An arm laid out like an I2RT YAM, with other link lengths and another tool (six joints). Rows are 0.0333 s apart.
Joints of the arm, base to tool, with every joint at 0 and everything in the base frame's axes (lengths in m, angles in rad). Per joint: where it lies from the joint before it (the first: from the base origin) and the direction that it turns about. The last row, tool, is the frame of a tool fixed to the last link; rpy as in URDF.
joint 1: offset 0 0 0.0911 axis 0 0 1
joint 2: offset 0.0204 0.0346 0.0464 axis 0 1 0
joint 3: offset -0.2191 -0.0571 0 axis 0 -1 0
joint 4: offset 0.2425 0.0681 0.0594 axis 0 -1 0
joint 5: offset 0.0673 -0.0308 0.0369 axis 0 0 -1
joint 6: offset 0.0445 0 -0.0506 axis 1 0 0
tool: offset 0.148 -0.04 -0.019 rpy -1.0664 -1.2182 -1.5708
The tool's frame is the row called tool.
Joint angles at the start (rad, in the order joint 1, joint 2, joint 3, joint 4, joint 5, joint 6): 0.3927, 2.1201, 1.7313, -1.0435, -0.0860, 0.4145
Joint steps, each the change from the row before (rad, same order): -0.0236, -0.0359, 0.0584, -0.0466, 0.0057, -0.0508; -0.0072, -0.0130, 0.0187, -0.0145, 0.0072, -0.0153; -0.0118, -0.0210, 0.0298, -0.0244, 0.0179, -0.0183; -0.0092, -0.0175, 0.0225, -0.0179, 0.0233, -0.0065; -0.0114, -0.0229, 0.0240, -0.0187, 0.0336, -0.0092; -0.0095, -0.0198, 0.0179, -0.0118, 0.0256, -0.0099
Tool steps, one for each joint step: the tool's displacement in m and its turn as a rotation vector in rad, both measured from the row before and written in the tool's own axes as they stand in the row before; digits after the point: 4 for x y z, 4 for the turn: 0.0162, -0.0151, -0.0222, 0.0264, 0.0223, -0.0483; 0.0060, -0.0045, -0.0081, 0.0050, 0.0120, -0.0176; 0.0097, -0.0059, -0.0141, 0.0015, 0.0256, -0.0238; 0.0085, -0.0034, -0.0122, -0.0057, 0.0300, -0.0149; 0.0110, -0.0029, -0.0156, -0.0110, 0.0400, -0.0205; 0.0094, -0.0023, -0.0125, -0.0065, 0.0328, -0.0186
